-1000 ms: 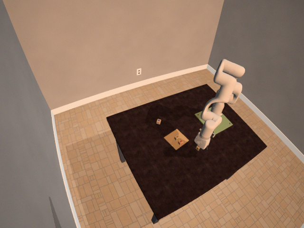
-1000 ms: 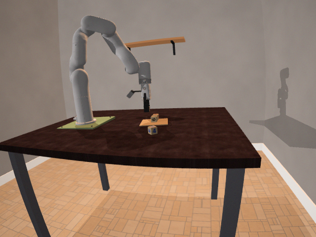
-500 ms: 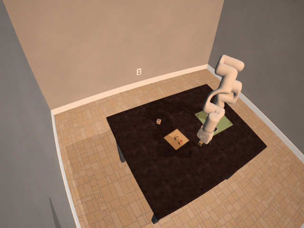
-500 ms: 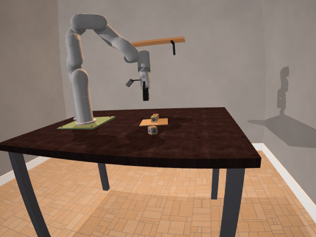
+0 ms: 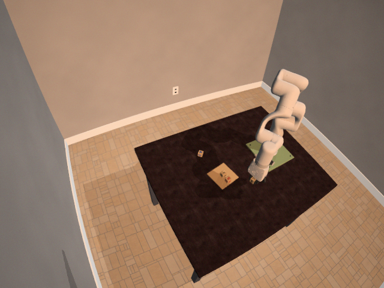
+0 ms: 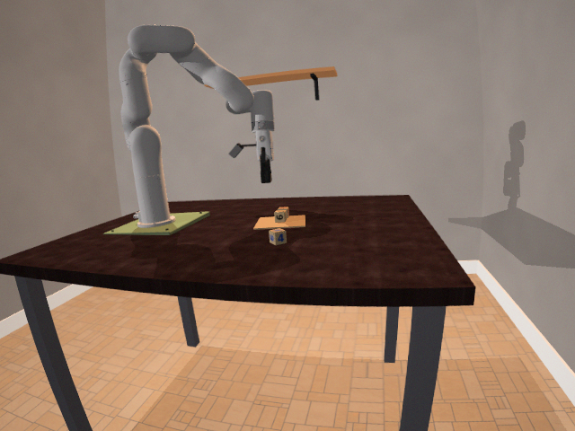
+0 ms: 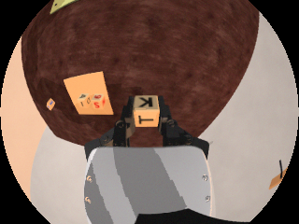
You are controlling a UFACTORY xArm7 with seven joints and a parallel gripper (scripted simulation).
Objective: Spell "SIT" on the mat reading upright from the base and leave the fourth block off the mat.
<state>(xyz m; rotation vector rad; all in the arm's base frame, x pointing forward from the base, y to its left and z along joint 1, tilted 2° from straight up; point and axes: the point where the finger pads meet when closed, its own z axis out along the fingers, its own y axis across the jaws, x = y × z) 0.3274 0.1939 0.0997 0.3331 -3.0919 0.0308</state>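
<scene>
Now: hand 160 mm to the left of the tan mat, 120 mm above it and 90 mm short of it.
</scene>
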